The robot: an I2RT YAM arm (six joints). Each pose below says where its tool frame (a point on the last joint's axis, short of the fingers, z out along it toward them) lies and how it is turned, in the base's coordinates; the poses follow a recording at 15 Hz.
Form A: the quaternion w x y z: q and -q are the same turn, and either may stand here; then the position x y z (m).
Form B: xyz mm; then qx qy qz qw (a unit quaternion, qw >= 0). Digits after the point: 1 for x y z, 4 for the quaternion.
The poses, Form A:
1: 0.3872 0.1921 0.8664 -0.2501 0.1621 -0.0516 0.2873
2: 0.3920 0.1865 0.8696 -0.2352 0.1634 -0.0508 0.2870
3: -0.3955 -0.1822 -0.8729 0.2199 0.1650 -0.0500 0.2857
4: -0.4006 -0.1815 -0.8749 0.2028 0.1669 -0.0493 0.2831
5: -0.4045 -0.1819 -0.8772 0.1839 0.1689 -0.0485 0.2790
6: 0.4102 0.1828 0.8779 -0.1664 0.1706 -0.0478 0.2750
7: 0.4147 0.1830 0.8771 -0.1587 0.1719 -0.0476 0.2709
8: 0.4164 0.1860 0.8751 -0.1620 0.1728 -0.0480 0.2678
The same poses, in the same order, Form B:
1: 162.1 -51.6 287.3 0.1921 0.8664 -0.2501 0.3872
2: 163.4 -50.8 287.0 0.1865 0.8696 -0.2352 0.3920
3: 165.0 -50.0 285.7 0.1822 0.8729 -0.2199 0.3955
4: 166.9 -49.3 283.1 0.1815 0.8749 -0.2028 0.4006
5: 168.9 -48.5 279.0 0.1819 0.8772 -0.1839 0.4045
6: 170.6 -47.8 275.0 0.1828 0.8779 -0.1664 0.4102
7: 171.9 -47.6 270.9 0.1830 0.8771 -0.1587 0.4147
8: 172.8 -48.0 267.8 0.1860 0.8751 -0.1620 0.4164
